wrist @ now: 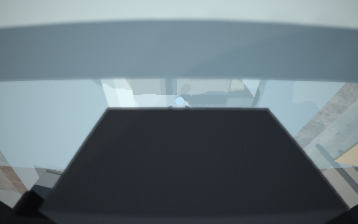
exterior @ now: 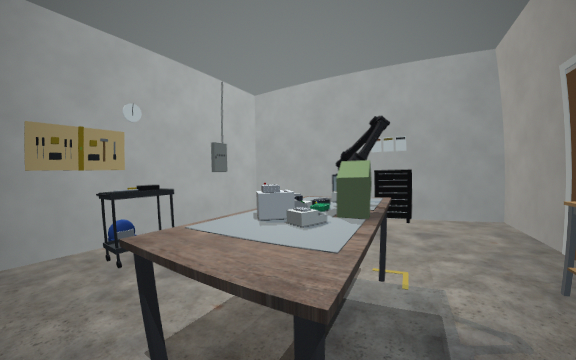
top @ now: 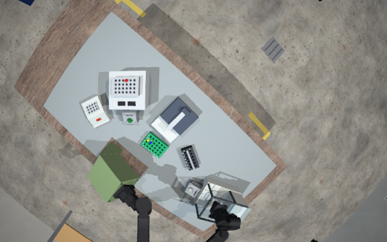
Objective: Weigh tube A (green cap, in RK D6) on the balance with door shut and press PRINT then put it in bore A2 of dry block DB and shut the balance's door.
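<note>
The green-capped tube lies 20 mm below my hand. The rest, counted from my hand: sliding door: 80 mm to the right, 80 mm above, 30 mm ahead; then white print key: 140 mm to the left, 60 mm below, 50 mm behind; then balance pan: 50 mm below.
</note>
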